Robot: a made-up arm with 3 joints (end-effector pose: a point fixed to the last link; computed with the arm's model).
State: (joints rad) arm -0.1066 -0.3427 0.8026
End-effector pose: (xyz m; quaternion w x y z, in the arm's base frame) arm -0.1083 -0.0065 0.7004 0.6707 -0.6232 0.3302 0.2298
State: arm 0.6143 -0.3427 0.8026
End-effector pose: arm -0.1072 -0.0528 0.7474 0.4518 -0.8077 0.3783 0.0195
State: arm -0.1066 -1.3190 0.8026
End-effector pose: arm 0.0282 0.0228 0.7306 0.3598 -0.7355 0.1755 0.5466
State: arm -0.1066 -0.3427 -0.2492
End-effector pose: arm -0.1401 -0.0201 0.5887 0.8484 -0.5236 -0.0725 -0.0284
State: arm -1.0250 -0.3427 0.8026
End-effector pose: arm -0.1249 0.0747 0.7014 0.8222 -0.2763 0.2088 0.4516
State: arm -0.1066 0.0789 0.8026
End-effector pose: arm -0.1593 0.0207 0.6736 0.7596 -0.5268 0.3747 0.0713
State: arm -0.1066 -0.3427 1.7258
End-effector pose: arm -0.0158 0.0304 0.7295 0.3625 -0.5715 0.6133 0.4072
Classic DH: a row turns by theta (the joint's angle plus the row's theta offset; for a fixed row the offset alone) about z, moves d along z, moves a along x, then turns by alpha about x. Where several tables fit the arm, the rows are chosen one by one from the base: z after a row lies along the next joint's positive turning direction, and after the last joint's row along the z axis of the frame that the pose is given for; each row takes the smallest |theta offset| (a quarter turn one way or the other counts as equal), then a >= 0, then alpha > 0; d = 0 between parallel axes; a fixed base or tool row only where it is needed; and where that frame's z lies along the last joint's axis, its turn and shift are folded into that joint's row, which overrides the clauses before.
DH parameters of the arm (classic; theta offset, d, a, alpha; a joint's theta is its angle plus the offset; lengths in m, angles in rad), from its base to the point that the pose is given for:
base (fixed): -1.3714 0.8045 -0.0555 1.7411
joint 1: 0.5305 0.0553 -0.1319 1.6145
joint 2: -1.4027 0.1391 -0.0277 2.0175
joint 3: 0.8793 0.0433 -0.0875 0.5343
tool (fixed): -0.7284 -0.1511 0 0

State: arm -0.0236 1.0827 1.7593
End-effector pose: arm -0.1601 0.0557 0.6661 0.7550 -0.1290 0.6406 0.0533
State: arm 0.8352 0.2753 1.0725
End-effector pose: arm -0.1467 -0.0456 0.7146 0.5081 -0.7050 0.4345 -0.2366
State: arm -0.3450 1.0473 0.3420
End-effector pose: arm -0.2047 0.2091 0.6044 0.8340 -0.1833 0.3265 -0.4053
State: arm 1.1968 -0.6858 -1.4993
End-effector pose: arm -0.0211 -0.2425 0.7571 0.4580 -0.6731 -0.5772 0.0638
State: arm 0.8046 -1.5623 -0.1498
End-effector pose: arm 0.0306 -0.1148 0.7883 0.3427 -0.8184 0.1052 0.4491
